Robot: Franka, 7 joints.
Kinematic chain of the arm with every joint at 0, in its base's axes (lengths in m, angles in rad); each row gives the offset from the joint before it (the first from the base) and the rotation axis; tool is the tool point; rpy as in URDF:
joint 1: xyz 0 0 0.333 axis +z
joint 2: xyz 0 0 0 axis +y
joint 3: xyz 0 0 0.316 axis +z
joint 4: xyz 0.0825 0 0 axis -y
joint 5: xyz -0.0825 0 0.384 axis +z
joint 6: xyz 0 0 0 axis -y
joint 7: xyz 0.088 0 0 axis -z
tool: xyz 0 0 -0.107 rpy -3.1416 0 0
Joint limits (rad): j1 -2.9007..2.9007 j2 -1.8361..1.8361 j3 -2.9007..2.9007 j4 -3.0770..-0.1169 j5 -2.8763..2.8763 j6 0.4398..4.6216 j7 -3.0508..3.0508
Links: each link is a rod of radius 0.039 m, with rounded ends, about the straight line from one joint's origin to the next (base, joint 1, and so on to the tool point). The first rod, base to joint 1, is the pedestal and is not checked.
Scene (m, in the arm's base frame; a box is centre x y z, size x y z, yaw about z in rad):
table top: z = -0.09
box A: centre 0.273 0.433 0.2 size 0.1 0.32 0.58 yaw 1
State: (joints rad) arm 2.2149 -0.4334 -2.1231 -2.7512 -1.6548 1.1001 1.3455
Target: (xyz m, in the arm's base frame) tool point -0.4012 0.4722 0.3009
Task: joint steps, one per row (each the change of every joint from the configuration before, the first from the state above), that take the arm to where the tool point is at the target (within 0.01 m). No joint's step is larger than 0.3 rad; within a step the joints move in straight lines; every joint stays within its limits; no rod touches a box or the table.
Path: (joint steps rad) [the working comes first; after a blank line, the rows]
Joints at the target: 2.9007 0.5410 -0.5184 -1.9995 -1.9942 1.6179 1.3455
Straight joint move there: touches box A.

1: 0.0315 0.2947 0.2100 -0.0814 0.1855 0.1536 -0.1241
2: 0.0315 0.2947 0.2100 -0.0815 0.1854 0.1536 -0.1240
3: 0.0315 0.2947 0.2100 -0.0814 0.1855 0.1536 -0.1241
4: 0.0315 0.2947 0.2100 -0.0815 0.1854 0.1537 -0.1241
5: 0.1399 -0.0511 0.1912 0.2694 -0.2703 -0.0242 0.1241
6: 0.1400 -0.0511 0.1911 0.2693 -0.2703 -0.0242 0.1241
7: 0.1399 -0.0511 0.1912 0.2694 -0.2703 -0.0241 0.1240
8: 0.1400 -0.0511 0.1912 0.2694 -0.2703 -0.0242 0.1241

